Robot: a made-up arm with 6 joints.
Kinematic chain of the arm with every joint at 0, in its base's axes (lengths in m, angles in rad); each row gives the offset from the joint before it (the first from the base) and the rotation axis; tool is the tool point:
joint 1: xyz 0 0 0.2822 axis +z
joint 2: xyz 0 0 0 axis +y
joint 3: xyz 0 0 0.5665 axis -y
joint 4: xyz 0 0 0 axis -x
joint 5: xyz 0.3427 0 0 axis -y
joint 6: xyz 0 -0.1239 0 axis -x
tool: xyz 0 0 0
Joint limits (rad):
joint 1: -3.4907..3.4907
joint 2: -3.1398..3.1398
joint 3: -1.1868..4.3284
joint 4: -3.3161..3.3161
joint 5: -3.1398..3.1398
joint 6: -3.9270..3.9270
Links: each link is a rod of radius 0.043 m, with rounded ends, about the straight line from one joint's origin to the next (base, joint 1, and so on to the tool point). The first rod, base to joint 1, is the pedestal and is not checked.
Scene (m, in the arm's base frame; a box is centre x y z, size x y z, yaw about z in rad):
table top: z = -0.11
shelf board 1: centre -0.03 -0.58 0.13 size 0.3 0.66 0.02 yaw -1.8
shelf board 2: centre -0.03 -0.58 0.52 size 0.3 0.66 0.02 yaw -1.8
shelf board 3: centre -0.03 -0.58 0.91 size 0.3 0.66 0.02 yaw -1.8
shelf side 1: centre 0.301 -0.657 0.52 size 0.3 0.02 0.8 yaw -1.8
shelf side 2: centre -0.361 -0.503 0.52 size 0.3 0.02 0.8 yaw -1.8
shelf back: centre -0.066 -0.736 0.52 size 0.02 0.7 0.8 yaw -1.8
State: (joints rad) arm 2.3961 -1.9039 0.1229 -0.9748 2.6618 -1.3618
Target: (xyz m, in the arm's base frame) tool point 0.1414 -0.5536 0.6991
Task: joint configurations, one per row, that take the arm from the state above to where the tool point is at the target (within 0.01 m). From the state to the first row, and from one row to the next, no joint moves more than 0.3 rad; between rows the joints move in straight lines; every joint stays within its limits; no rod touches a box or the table.
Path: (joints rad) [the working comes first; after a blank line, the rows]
Joints at the target: 1.6028 -0.4184 2.9972 0.0670 2.6618 -1.3618
Straight joint move there: touches shelf board 2, shelf side 1, shelf back.

1: 2.4610 -1.6477 0.4054 -0.7319 2.5627 -1.2549
2: 2.5259 -1.3914 0.6880 -0.4890 2.4635 -1.1480
3: 2.5908 -1.1352 0.9705 -0.2460 2.3644 -1.0411
4: 2.6556 -0.8789 1.2530 -0.0031 2.2652 -0.9342
5: 2.7205 -0.6227 1.5355 0.2398 2.1661 -0.8274
6: 2.5878 -0.5450 1.8065 0.2355 2.2369 -0.9037
7: 2.4551 -0.4673 2.0774 0.2312 2.3077 -0.9801
8: 2.3224 -0.3897 2.3484 0.2270 2.3785 -1.0564
9: 2.1897 -0.3120 2.6193 0.2227 2.4494 -1.1328
10: 2.0569 -0.2343 2.8903 0.2184 2.5202 -1.2091
11: 1.9242 -0.1566 3.1612 0.2141 2.5910 -1.2855
12: 1.7915 -0.0790 3.4321 0.2098 2.6618 -1.3618
13: 1.6971 -0.2487 3.2147 0.1384 2.6618 -1.3618
14: 1.6028 -0.4184 2.9972 0.0670 2.6618 -1.3618

